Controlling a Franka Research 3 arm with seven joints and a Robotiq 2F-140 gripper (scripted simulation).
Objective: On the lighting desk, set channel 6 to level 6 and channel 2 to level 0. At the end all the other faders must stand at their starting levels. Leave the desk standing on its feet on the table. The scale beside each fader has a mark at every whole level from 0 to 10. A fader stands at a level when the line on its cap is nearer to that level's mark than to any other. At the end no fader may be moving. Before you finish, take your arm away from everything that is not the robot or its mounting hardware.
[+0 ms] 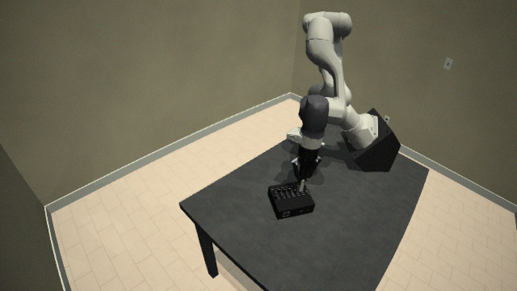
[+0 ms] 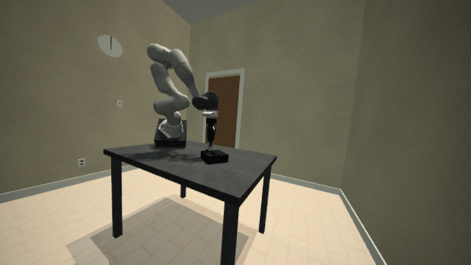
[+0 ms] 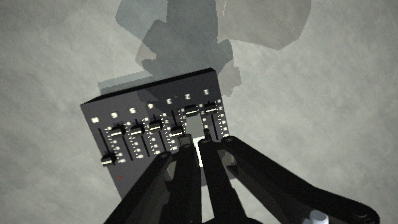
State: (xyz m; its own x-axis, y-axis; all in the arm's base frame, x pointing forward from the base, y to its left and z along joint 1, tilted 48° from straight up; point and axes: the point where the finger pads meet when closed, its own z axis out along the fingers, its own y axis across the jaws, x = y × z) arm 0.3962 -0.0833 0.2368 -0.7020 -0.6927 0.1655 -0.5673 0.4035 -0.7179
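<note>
The channel 2 cap is 10 mm behind my hand, 10 mm to the right of it and 30 mm below it. Also, from my hand: channel 1 cap (30 mm behind, 10 mm to the left, 30 mm below); then channel 6 cap (40 mm ahead, 80 mm to the right, 30 mm below).
</note>
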